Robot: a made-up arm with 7 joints. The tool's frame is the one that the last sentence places.
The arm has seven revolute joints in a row. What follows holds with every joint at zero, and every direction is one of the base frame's. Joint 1 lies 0.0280 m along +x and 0.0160 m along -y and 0.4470 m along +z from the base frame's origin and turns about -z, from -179.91 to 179.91 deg. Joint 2 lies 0.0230 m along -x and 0.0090 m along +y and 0.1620 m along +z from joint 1 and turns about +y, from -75.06 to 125.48 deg. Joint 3 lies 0.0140 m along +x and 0.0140 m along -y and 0.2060 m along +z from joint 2 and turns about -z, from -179.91 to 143.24 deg. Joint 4 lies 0.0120 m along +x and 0.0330 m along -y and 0.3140 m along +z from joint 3 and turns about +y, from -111.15 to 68.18 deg. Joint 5 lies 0.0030 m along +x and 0.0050 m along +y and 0.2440 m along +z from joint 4 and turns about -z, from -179.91 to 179.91 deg. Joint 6 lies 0.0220 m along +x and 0.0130 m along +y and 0.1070 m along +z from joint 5 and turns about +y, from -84.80 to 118.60 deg. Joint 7 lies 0.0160 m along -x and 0.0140 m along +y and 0.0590 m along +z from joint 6 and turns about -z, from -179.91 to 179.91 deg. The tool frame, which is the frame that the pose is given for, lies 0.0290 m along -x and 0.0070 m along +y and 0.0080 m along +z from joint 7; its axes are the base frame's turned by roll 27.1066, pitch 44.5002 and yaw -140.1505 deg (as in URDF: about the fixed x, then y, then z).
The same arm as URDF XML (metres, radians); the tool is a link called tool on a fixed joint. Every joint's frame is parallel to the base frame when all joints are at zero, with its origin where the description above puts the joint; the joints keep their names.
<robot name="arm">
<link name="base"/>
<link name="link1"/>
<link name="link2"/>
<link name="link3"/>
<link name="link4"/>
<link name="link5"/>
<link name="link6"/>
<link name="link7"/>
<link name="tool"/>
<joint name="joint 1" type="revolute"><parent link="base"/><child link="link1"/><origin xyz="0.028 -0.016 0.447"/><axis xyz="0 0 -1"/><limit lower="-3.14" upper="3.14"/></joint>
<joint name="joint 2" type="revolute"><parent link="link1"/><child link="link2"/><origin xyz="-0.023 0.009 0.162"/><axis xyz="0 1 0"/><limit lower="-1.31" upper="2.19"/></joint>
<joint name="joint 3" type="revolute"><parent link="link2"/><child link="link3"/><origin xyz="0.014 -0.014 0.206"/><axis xyz="0 0 -1"/><limit lower="-3.14" upper="2.5"/></joint>
<joint name="joint 4" type="revolute"><parent link="link3"/><child link="link4"/><origin xyz="0.012 -0.033 0.314"/><axis xyz="0 1 0"/><limit lower="-1.9399" upper="1.19"/></joint>
<joint name="joint 5" type="revolute"><parent link="link4"/><child link="link5"/><origin xyz="0.003 0.005 0.244"/><axis xyz="0 0 -1"/><limit lower="-3.14" upper="3.14"/></joint>
<joint name="joint 6" type="revolute"><parent link="link5"/><child link="link6"/><origin xyz="0.022 0.013 0.107"/><axis xyz="0 1 0"/><limit lower="-1.48" upper="2.07"/></joint>
<joint name="joint 7" type="revolute"><parent link="link6"/><child link="link7"/><origin xyz="-0.016 0.014 0.059"/><axis xyz="0 0 -1"/><limit lower="-3.14" upper="3.14"/></joint>
<joint name="tool_fixed" type="fixed"><parent link="link7"/><child link="tool"/><origin xyz="-0.029 0.007 0.008" rpy="0.4731 0.7767 -2.4461"/></joint>
</robot>

